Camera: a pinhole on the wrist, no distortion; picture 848 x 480 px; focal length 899.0 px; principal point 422.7 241.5 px. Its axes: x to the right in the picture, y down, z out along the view. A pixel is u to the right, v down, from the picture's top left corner.
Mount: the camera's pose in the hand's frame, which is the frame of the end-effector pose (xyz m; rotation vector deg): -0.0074 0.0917 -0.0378 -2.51 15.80 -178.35
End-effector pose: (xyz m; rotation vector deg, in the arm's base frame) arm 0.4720 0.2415 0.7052 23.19 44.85 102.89
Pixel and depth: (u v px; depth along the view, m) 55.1 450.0 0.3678
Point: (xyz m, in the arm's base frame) 0.6416 0.4918 0.8744
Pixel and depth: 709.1 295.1 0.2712
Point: 0.6241 0.2284 0.8974
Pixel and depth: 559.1 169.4 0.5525
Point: 0.7895 0.3258 1.1118
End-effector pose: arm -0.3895 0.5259 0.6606 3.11 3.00 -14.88
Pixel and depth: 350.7 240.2 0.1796
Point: -0.3558 0.5730 0.8009
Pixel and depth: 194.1 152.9 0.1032
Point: -0.3439 0.5976 0.7279
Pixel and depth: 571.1 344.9 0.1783
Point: -0.4034 0.5640 0.7987
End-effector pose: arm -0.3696 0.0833 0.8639 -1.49 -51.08 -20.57
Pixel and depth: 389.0 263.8 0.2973
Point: -0.5435 0.1532 1.0376
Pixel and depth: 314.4 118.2 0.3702
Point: -0.5706 0.1991 1.1211
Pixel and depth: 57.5 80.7 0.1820
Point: -0.4089 0.1745 1.0219
